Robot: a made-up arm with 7 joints.
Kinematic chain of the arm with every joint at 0, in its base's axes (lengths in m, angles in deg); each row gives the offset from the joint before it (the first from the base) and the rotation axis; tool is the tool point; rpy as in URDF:
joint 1: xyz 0 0 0.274 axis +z
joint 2: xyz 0 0 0 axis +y
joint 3: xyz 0 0 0.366 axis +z
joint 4: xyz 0.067 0 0 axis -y
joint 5: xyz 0.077 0 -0.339 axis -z
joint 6: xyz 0 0 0 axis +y
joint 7: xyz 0.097 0 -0.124 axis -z
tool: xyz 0 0 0 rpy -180 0 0
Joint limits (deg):
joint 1: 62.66..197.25
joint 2: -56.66..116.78
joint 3: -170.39..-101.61
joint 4: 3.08..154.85
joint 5: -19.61..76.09
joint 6: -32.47..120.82
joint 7: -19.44..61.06
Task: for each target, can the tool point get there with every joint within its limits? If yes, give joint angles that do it. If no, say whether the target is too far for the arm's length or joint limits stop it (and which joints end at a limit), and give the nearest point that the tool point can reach.
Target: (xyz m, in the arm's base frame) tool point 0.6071 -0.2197 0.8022
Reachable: yes | joints 128.48 -27.50 -126.46 117.09 -3.62 7.06 -12.62
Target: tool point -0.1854 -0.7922 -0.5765
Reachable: no: too far | nearest point -0.1272 -0.5433 -0.0336 | short by 0.600 m
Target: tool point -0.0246 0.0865 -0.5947
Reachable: no: joint limits stop it (at a limit: joint 1, joint 2, joint 3) | nearest point 0.1564 0.1077 -0.0566 | short by 0.568 m
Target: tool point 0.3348 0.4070 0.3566
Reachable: yes | joints 172.90 -11.41 -119.56 47.48 6.52 16.58 -7.06
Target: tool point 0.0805 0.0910 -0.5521
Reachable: no: joint limits stop it (at a limit: joint 1, joint 2, joint 3) | nearest point 0.1946 0.1166 -0.0679 | short by 0.498 m
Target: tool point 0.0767 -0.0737 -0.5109
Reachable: no: joint limits stop it (at a limit: joint 2, joint 3) | nearest point 0.1577 -0.1515 -0.0663 | short by 0.459 m
